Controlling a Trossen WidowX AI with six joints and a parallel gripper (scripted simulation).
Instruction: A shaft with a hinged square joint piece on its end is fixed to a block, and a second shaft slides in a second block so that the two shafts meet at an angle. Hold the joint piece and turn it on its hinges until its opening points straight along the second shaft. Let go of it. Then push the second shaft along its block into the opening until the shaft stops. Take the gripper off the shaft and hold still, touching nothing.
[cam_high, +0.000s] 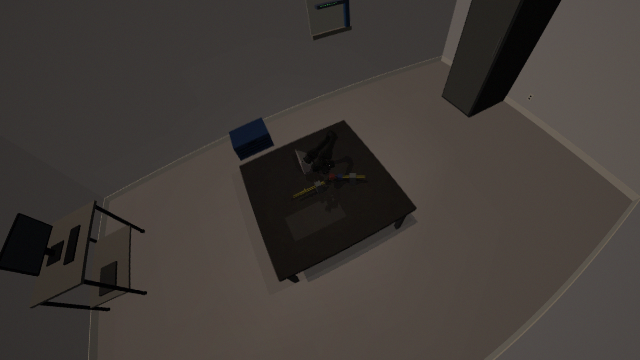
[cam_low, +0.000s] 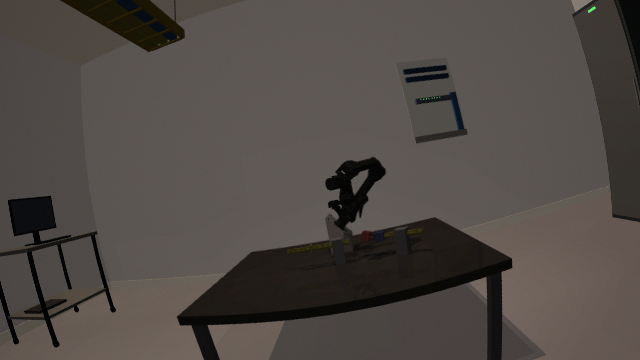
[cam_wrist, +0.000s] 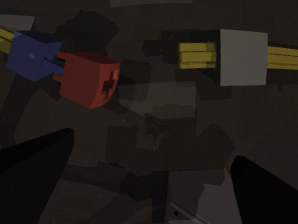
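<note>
Now: the red square joint piece 30 mm ahead of my gripper tip, 60 mm to the left of it and 90 mm below it.
</note>
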